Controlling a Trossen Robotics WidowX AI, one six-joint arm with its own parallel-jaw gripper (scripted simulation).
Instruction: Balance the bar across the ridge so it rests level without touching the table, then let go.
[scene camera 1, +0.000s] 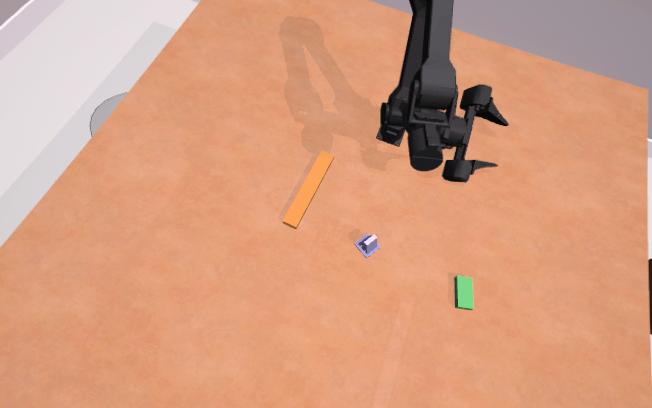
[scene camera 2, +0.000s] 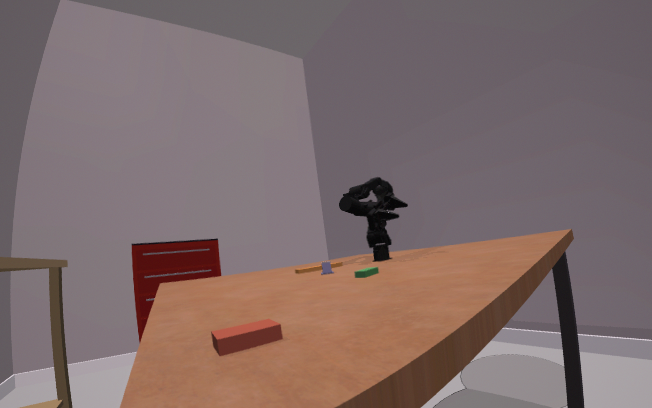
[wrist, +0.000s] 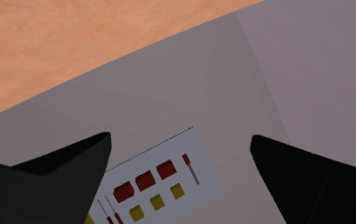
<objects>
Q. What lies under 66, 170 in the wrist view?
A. My gripper.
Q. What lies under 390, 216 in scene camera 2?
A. My gripper.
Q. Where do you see an orange bar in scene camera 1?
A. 299, 206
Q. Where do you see a red block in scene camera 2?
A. At 238, 338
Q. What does my gripper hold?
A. Nothing.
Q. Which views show my gripper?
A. Scene camera 1, scene camera 2 and the wrist view: all of them.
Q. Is my gripper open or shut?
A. Open.
</objects>
